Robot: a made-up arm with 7 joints.
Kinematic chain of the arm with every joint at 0, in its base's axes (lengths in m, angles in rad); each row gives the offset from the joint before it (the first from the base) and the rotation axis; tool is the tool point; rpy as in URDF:
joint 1: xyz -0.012 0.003 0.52 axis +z
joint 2: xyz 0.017 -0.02 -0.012 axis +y
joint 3: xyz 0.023 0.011 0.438 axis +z
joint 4: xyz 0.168 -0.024 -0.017 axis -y
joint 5: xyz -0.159 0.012 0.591 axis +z
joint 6: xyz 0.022 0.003 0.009 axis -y
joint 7: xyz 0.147 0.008 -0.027 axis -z
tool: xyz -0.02 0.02 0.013 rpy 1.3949 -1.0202 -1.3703
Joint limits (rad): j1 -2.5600..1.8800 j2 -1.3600..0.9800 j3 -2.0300..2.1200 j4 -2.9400..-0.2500 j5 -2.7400..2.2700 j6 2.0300..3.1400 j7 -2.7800..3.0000
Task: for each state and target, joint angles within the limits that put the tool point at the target. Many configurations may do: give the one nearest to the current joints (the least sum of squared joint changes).
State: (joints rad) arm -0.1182 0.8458 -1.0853 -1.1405 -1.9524 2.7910 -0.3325
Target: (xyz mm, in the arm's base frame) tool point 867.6 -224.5 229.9
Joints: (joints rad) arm 0.3066 0.9257 -0.7091 -1.6995 -2.0217 3.0254 -0.3022
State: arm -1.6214 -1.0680 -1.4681 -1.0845 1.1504 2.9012 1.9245
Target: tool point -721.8 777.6 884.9
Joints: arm -1.5498 -1.0783 -1.4756 -1.1734 1.1784 2.9420 1.9280
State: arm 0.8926 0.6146 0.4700 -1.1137 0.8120 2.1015 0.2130
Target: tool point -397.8 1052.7 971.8
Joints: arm 1.5261 0.6435 0.7202 -1.0083 0.8050 2.0300 0.3161
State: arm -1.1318 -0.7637 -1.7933 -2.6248 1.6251 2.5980 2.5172
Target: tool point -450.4 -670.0 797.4
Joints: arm -0.8088 -0.8021 -1.0526 -2.2792 1.5652 2.4935 2.5061
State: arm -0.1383 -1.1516 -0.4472 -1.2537 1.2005 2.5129 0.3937
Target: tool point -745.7 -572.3 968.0
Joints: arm -0.3537 -1.3600 -1.0629 -1.6417 1.3437 2.7874 0.3621
